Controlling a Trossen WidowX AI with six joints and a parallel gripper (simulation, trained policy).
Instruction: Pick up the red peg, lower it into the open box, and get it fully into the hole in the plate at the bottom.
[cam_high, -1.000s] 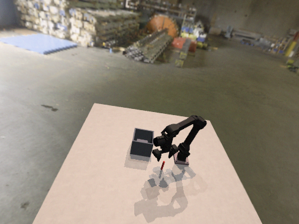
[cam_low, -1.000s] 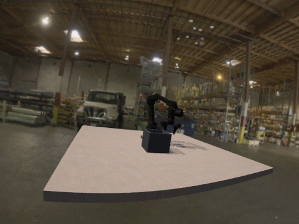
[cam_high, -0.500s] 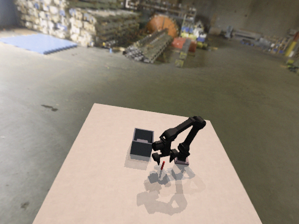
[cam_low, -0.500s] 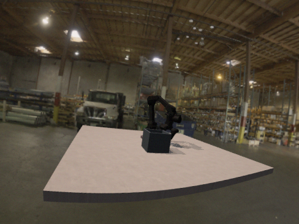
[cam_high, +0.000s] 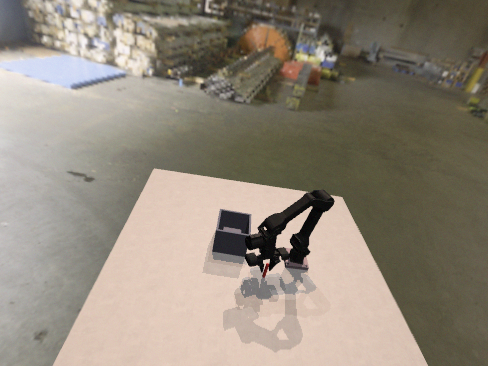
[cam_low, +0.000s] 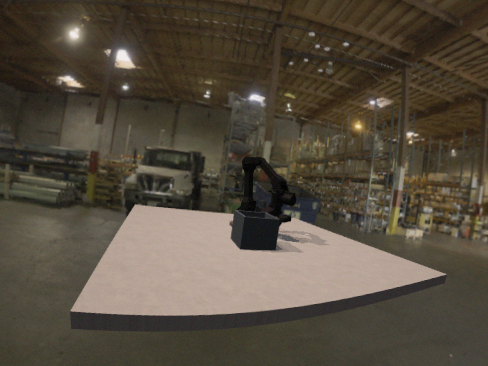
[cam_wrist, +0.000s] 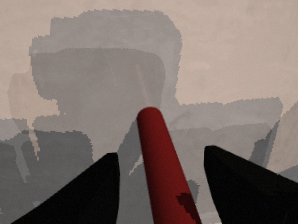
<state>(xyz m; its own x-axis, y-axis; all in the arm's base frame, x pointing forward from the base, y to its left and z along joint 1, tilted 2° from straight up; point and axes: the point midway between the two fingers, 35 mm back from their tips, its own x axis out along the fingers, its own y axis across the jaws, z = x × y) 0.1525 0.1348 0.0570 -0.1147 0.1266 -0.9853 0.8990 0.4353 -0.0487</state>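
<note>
The plate is 180 mm ahead of my gripper tip, 160 mm to the right of it and 10 mm above it. From my gripper tip the other things lie so: red peg (right at my gripper tip).
</note>
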